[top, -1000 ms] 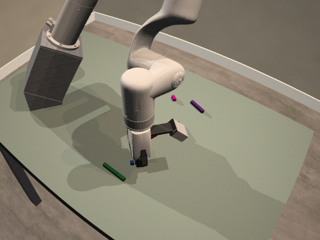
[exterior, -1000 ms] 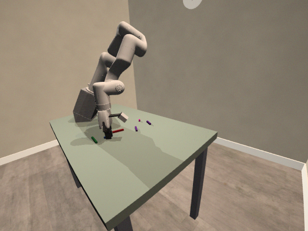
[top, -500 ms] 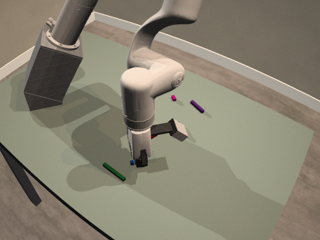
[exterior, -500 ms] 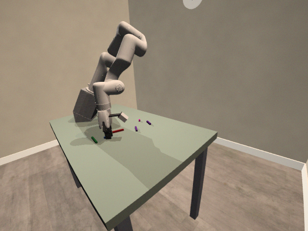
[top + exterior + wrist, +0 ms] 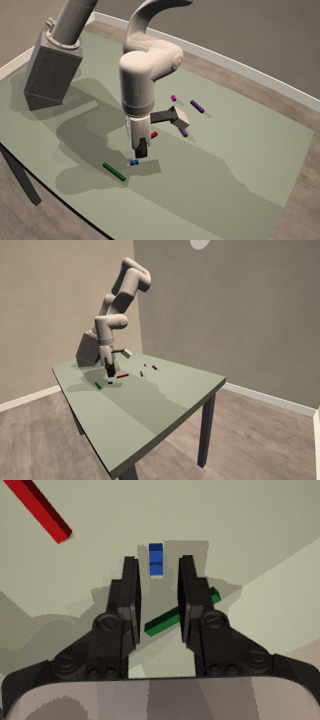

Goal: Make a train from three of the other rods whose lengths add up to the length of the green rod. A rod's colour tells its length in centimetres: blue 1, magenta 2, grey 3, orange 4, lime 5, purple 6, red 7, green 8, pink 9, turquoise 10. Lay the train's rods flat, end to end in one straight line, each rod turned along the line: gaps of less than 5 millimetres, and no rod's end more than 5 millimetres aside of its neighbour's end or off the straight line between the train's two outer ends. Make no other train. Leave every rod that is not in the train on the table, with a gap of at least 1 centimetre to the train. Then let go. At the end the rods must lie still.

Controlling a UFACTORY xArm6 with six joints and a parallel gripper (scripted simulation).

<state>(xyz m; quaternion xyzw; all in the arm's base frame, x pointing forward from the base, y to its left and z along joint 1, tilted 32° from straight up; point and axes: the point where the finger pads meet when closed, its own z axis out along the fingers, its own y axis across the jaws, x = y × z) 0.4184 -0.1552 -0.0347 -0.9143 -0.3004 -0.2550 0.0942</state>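
My hand is 170 mm to the right of the purple rod, 60 mm above it and 50 mm short of it. From my hand the other things lie so: red rod 80 mm to the left, 60 mm below, 30 mm behind; green rod 70 mm to the right, 60 mm below, 50 mm behind; magenta rod 280 mm to the left, 60 mm below, 40 mm behind.
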